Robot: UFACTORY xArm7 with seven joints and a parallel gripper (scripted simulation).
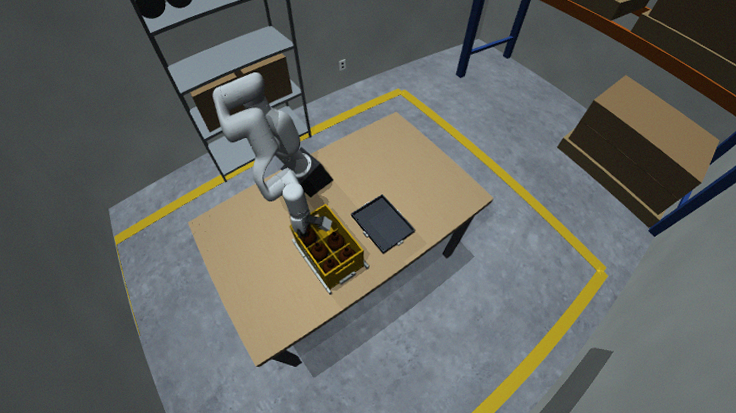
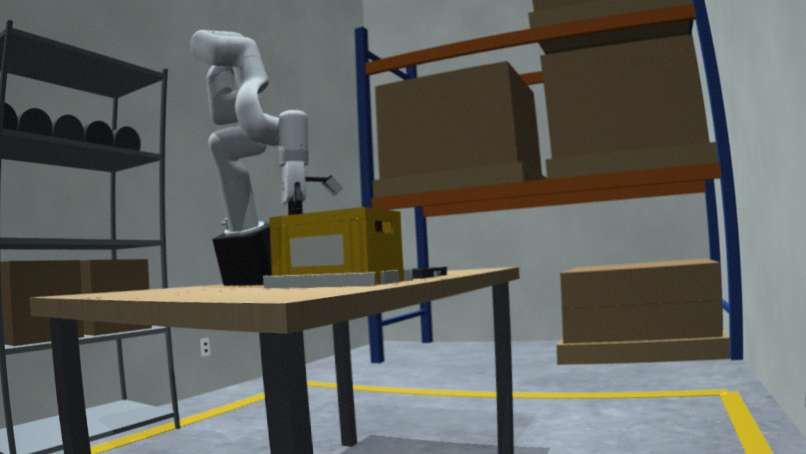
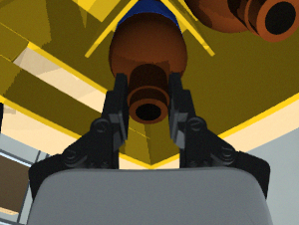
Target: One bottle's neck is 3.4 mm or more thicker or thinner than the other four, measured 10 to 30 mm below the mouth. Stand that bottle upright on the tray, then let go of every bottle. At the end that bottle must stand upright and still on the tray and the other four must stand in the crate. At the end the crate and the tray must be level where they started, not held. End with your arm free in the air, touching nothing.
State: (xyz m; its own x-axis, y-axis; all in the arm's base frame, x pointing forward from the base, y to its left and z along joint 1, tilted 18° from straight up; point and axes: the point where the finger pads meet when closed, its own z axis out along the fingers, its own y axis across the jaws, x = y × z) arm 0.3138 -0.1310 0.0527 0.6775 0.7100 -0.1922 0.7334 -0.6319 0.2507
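Now: the bottle 18 cm ahead of my hand, 9 cm to the left of it and 7 cm below it. Round my hand: tray (9 cm ahead, 34 cm to the left, 15 cm below); crate (9 cm ahead, 5 cm to the left, 7 cm below).
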